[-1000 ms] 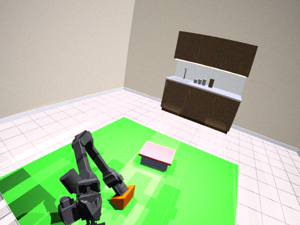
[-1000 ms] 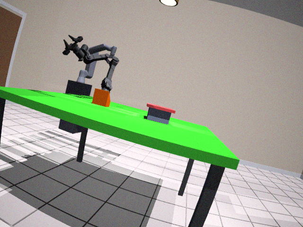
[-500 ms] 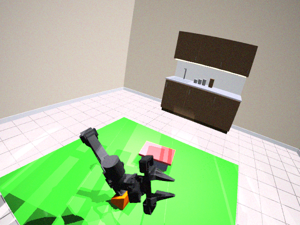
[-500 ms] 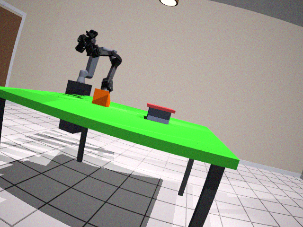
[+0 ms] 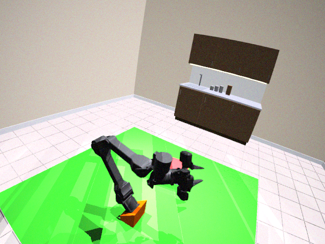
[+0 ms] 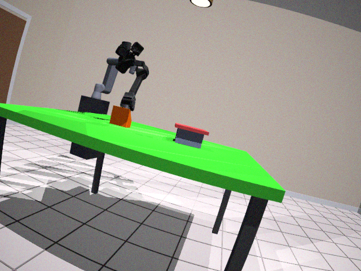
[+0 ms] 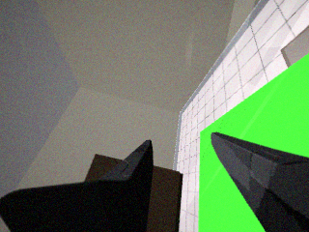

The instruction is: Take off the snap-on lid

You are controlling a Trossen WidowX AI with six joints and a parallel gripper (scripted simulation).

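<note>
My gripper tip is 33 cm short of the lid, 26 cm to the right of it and 29 cm above it. Also, from my gripper tip: storage box (33 cm ahead, 26 cm to the left, 34 cm below).
</note>
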